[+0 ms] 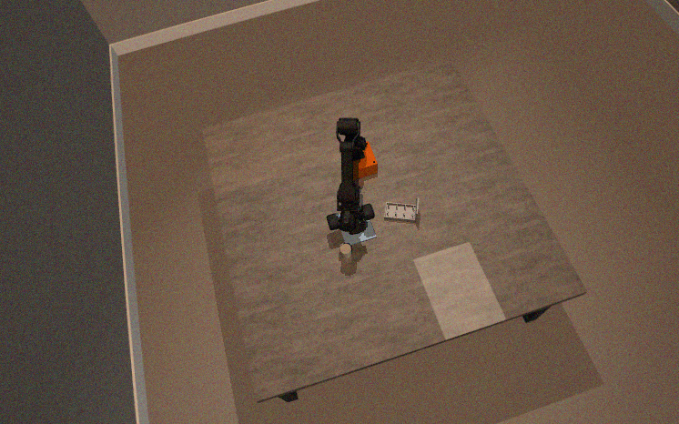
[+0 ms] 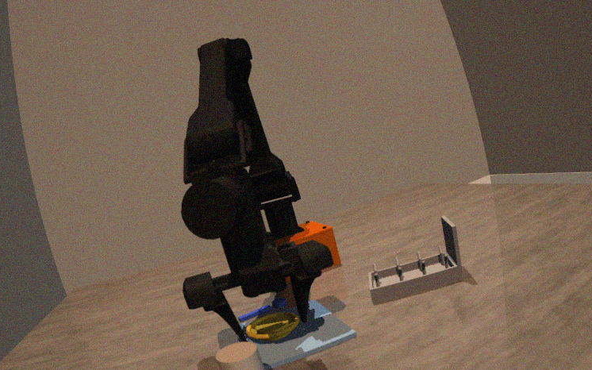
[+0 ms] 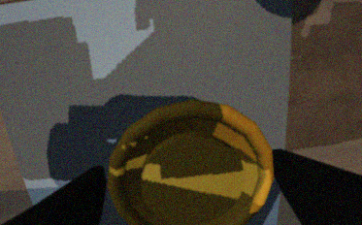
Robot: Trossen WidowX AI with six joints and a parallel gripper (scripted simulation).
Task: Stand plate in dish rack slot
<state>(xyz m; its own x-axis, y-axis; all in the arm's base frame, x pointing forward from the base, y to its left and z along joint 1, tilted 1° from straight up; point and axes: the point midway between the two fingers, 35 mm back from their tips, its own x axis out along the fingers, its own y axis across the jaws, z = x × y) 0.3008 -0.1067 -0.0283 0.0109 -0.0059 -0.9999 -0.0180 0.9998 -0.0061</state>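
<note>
The yellow plate lies 1 cm above my gripper tip. The rest, counted from my gripper tip: cream cup: 11 cm ahead, 5 cm to the right, 2 cm above; blue spoon: 11 cm behind, 1 cm to the left; light blue mat: 2 cm to the left, 1 cm below.
</note>
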